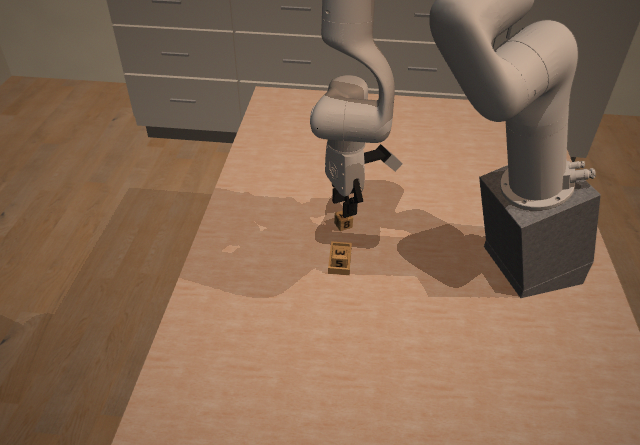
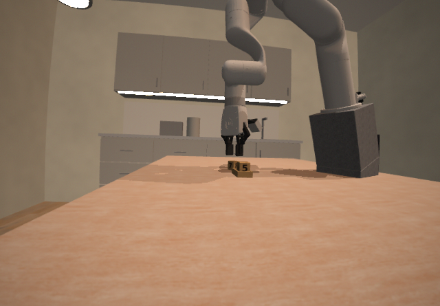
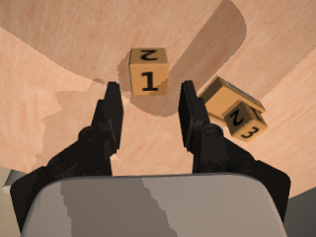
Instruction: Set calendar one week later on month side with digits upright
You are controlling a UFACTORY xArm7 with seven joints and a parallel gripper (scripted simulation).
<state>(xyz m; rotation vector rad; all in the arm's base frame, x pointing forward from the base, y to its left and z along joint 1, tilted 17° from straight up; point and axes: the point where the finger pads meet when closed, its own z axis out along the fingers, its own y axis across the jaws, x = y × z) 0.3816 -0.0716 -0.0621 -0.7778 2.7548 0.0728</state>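
The wooden cube is 5 cm below my hand.
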